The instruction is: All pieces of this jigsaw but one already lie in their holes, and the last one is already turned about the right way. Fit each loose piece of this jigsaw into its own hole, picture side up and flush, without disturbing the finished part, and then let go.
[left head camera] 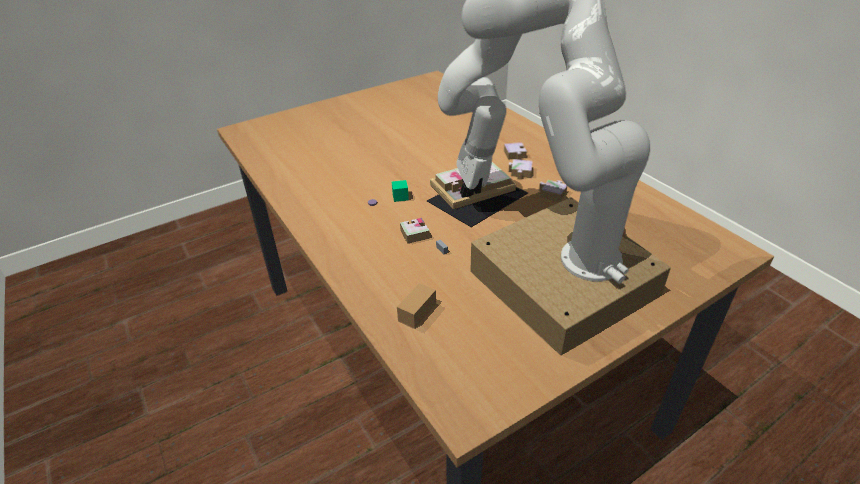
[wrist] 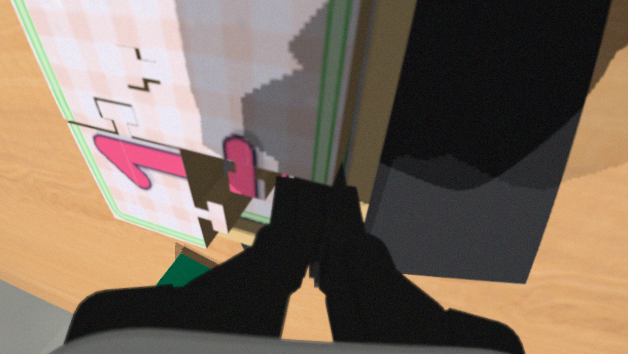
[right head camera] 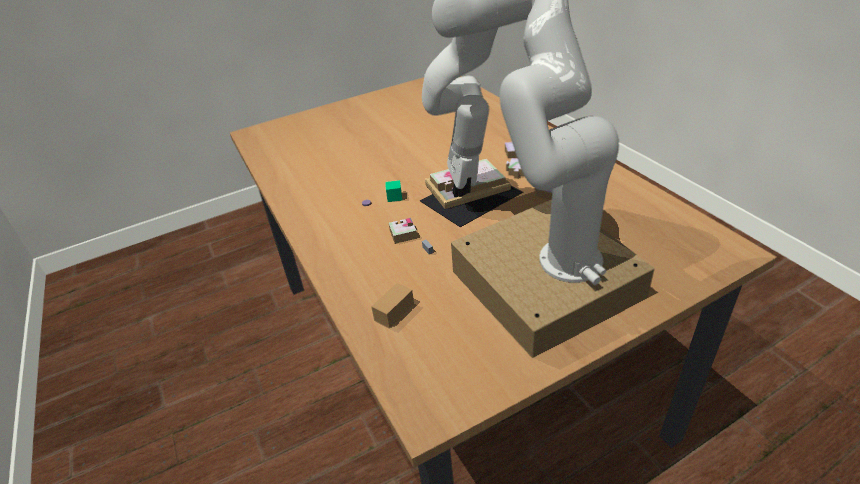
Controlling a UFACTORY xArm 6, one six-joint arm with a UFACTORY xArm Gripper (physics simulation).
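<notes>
The jigsaw sits in a wooden tray, with a pink figure across its near-left pieces. One corner is a recess; in the wrist view a lower picture surface with a green border shows inside it, partly behind the fingers. I cannot tell whether this is a sunken piece or the printed floor. My gripper is shut and empty, its tips low over that corner by the tray's edge. A pink-and-white piece lies picture side up on the table, apart from the tray.
A black mat lies under the tray. A green cube, a purple disc, a blue-grey block and a tan block stand left and nearer. Lilac pieces lie right of the tray.
</notes>
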